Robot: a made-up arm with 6 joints.
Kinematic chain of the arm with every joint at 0, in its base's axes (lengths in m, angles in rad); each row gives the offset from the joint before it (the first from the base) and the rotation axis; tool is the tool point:
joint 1: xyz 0 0 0.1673 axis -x
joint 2: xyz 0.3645 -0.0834 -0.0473 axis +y
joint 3: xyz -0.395 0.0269 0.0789 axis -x
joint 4: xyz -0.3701 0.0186 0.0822 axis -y
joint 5: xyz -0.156 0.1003 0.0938 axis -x
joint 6: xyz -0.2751 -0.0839 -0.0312 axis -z
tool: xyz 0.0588 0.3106 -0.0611
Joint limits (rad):
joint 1: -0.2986..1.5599
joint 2: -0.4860..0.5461
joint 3: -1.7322..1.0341
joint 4: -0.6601..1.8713
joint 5: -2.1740..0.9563
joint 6: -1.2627..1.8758
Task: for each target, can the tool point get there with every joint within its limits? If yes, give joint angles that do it. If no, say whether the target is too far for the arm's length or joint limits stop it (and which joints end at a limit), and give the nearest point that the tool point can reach.
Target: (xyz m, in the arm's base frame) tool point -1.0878 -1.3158 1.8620
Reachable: no: too far | nearest point -0.5611 -0.6727 1.0982 | short by 1.129 m
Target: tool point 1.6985 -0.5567 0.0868
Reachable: no: joint limits stop it (at a limit: joint 2, joint 4) | nearest point 0.1356 -0.6823 0.0686 | short by 1.568 m
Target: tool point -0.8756 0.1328 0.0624
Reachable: yes | joints 0.0702 0.1525 0.7387 0.7282 -0.6719 -0.2785
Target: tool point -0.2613 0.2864 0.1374
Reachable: yes | joints 1.1957 0.3084 -0.2727 1.6705 -1.4162 1.5829
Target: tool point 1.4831 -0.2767 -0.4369
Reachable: no: joint limits stop it (at a limit: joint 2, joint 4) | nearest point 0.1367 -0.2949 -0.4767 | short by 1.347 m
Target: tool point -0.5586 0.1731 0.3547
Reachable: yes | joints 0.2870 -0.0306 -1.2567 1.4552 -0.8821 0.6813
